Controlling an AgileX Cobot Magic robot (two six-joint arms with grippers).
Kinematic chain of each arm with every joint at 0, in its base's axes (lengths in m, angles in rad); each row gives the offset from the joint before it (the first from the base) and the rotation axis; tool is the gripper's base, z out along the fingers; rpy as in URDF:
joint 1: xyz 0 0 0.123 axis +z
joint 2: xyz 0 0 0 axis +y
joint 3: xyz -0.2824 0 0.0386 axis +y
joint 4: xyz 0.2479 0 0.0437 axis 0.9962 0 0.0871
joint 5: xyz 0 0 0 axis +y
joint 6: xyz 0.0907 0 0.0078 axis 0.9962 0 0.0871
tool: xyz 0 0 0 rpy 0 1.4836 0
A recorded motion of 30 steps. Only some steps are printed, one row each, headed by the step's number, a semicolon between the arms.
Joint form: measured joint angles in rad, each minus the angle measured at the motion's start. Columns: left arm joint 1, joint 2, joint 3, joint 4, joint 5, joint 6; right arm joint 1, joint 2, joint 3, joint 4, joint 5, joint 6.
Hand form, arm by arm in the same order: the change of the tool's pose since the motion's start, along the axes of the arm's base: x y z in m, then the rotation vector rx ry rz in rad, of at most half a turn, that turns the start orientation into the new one. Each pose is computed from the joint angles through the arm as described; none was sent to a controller.
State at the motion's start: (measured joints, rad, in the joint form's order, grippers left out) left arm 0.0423 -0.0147 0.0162 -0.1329 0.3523 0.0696; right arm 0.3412 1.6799 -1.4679 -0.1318 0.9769 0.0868
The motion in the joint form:
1: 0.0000 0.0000 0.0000 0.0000 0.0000 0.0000; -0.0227 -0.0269 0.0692 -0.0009 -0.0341 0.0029
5: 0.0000 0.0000 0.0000 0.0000 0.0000 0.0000; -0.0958 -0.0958 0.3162 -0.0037 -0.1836 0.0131
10: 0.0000 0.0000 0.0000 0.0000 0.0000 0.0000; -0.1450 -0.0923 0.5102 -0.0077 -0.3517 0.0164
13: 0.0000 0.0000 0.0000 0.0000 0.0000 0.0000; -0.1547 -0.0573 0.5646 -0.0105 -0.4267 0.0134
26: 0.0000 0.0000 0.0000 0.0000 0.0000 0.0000; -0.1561 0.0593 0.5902 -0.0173 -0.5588 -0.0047
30: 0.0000 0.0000 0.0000 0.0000 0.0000 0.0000; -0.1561 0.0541 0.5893 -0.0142 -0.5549 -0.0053
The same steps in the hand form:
1: 0.0000 0.0000 0.0000 0.0000 0.0000 0.0000; -0.0059 -0.0104 -0.0092 -0.0016 0.0081 -0.0207
5: 0.0000 0.0000 0.0000 0.0000 0.0000 0.0000; -0.0279 -0.0415 -0.0510 -0.0032 0.0378 -0.0829
10: 0.0000 0.0000 0.0000 0.0000 0.0000 0.0000; -0.0434 -0.0595 -0.0988 -0.0032 0.0695 -0.1125
13: 0.0000 0.0000 0.0000 0.0000 0.0000 0.0000; -0.0452 -0.0622 -0.1208 -0.0049 0.0849 -0.1091
26: 0.0000 0.0000 0.0000 0.0000 0.0000 0.0000; -0.0348 -0.0594 -0.1585 -0.0090 0.0973 -0.0749
30: 0.0000 0.0000 0.0000 0.0000 0.0000 0.0000; -0.0351 -0.0594 -0.1568 -0.0068 0.0955 -0.0768

